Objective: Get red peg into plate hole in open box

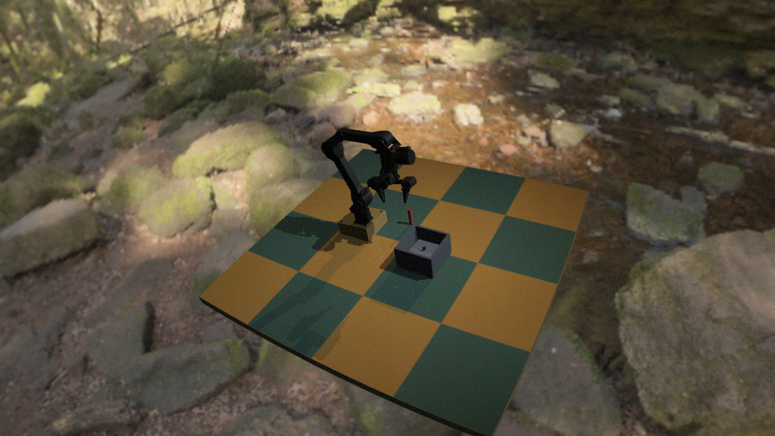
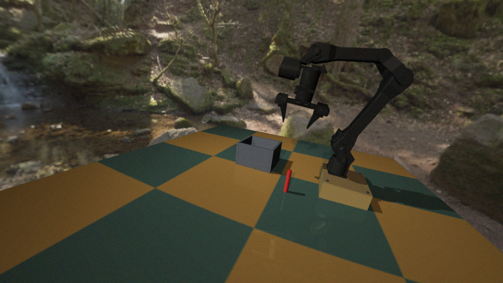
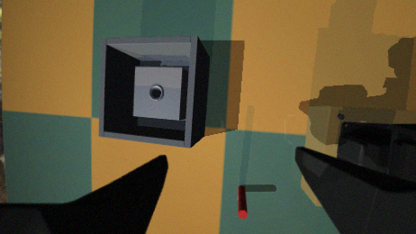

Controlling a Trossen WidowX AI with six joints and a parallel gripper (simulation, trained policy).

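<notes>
Right now my gripper tip is 170 mm above the red peg, 130 mm to the right of it and 20 mm past it. The rest, counted from my gripper tip: dark box: 180 mm below, 140 mm ahead, 60 mm to the right; grey plate: 160 mm below, 140 mm ahead, 60 mm to the right.
</notes>
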